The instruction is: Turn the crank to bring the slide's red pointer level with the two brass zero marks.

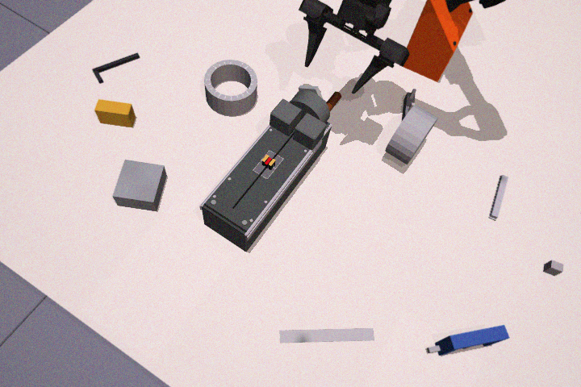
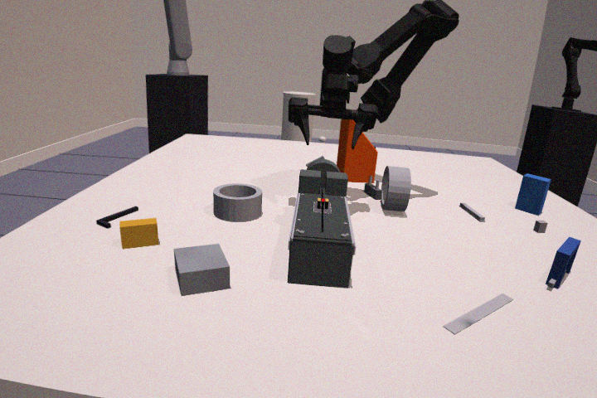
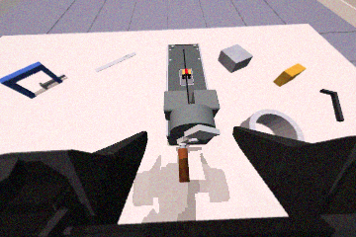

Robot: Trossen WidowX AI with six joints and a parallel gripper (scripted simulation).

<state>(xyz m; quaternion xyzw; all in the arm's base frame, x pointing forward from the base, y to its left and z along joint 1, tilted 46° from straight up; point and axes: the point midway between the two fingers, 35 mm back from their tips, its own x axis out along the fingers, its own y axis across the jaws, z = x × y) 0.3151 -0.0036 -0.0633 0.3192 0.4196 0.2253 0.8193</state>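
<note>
Now: gripper tip 80 mm above the crank handle and 30 mm past it. Also, from my gripper tip: red pointer (160 mm ahead, 70 mm below); grey cube (310 mm ahead, 150 mm to the right, 130 mm below); yellow block (300 mm to the right, 240 mm ahead, 130 mm below).
</note>
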